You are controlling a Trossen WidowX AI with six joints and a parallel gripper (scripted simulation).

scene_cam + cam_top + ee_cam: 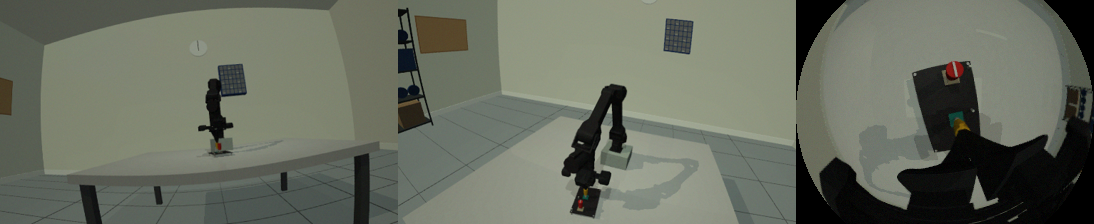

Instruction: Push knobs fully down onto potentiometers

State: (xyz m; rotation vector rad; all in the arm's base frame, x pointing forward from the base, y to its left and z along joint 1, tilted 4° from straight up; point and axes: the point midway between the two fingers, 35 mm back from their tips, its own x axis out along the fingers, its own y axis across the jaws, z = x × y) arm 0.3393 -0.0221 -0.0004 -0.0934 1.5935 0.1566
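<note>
Now: the yellow knob 1 cm below my gripper tip. The rest, counted from my gripper tip: red knob (7 cm ahead, 1 cm to the left, 1 cm below).
</note>
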